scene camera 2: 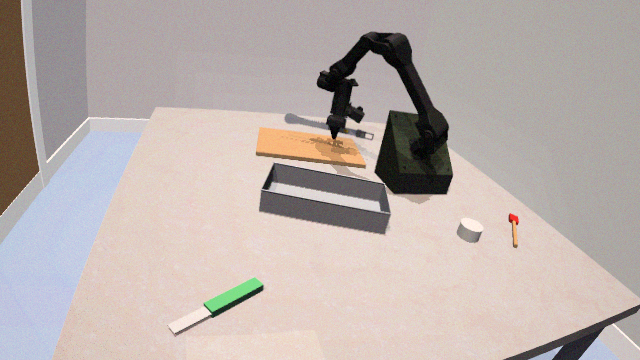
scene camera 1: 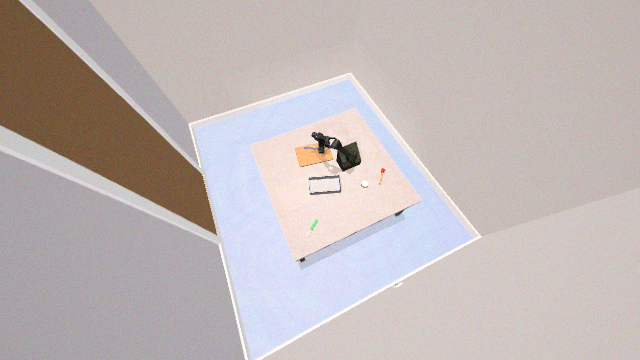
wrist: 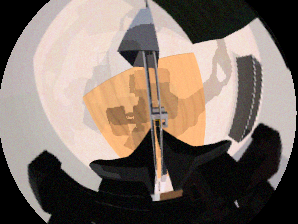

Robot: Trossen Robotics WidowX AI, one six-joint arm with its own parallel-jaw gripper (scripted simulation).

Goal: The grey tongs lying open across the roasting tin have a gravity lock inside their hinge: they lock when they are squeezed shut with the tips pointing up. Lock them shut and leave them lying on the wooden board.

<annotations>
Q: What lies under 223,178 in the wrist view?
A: My gripper.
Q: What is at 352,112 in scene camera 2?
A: My gripper.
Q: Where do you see a green-handled scraper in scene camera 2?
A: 219,304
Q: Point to a wooden board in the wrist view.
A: At 120,108
</annotations>
